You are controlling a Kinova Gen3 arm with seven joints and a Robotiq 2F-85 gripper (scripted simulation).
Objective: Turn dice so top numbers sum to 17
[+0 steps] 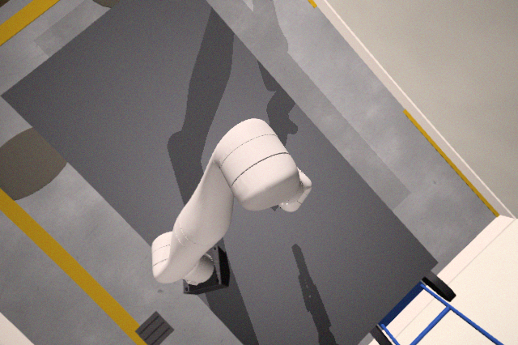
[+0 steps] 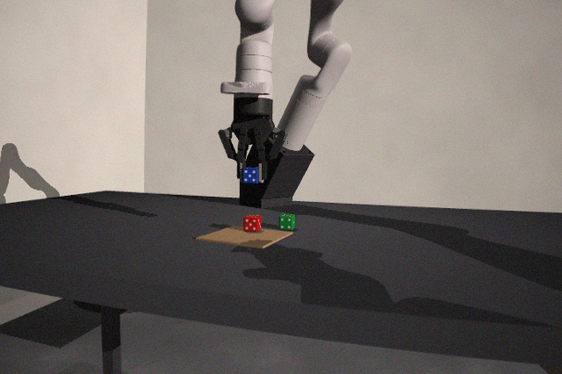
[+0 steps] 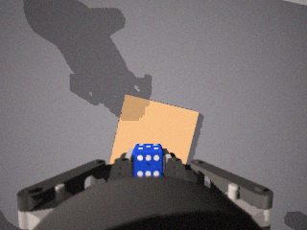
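The tan mat is 1 cm to the right of my hand and 12 cm below it. From my hand the other things lie so: red die 5 cm behind, 1 cm to the right, 11 cm below; then green die 11 cm behind, 4 cm to the left, 11 cm below; then blue die right at my hand.
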